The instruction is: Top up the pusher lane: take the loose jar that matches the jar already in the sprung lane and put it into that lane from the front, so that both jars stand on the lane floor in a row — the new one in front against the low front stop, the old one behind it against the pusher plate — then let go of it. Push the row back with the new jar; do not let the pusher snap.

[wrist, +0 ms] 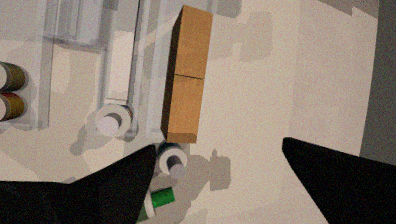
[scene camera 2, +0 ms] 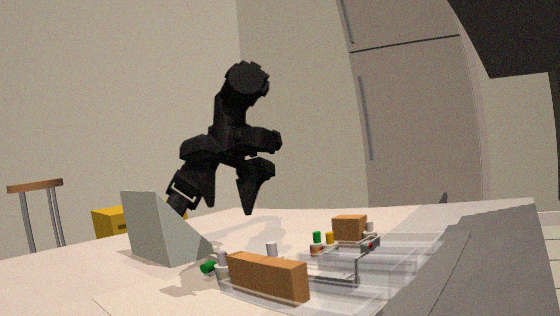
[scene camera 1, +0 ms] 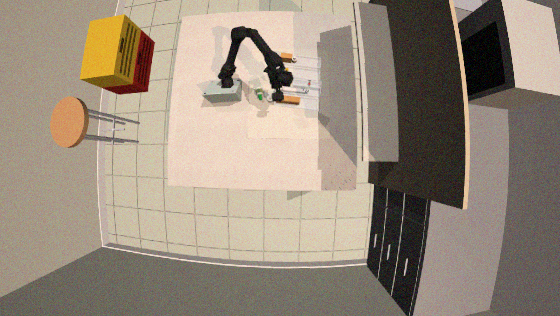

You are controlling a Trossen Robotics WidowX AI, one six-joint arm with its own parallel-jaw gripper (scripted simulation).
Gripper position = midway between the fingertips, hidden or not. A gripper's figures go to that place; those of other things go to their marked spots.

My gripper (scene camera 2: 230,211): 0.60 m from the lens. A brown box (scene camera 2: 345,227): 0.81 m from the lens. A brown box (scene camera 2: 288,279) is 0.53 m from the lens. A brown box (scene camera 2: 241,265) is 0.60 m from the lens.
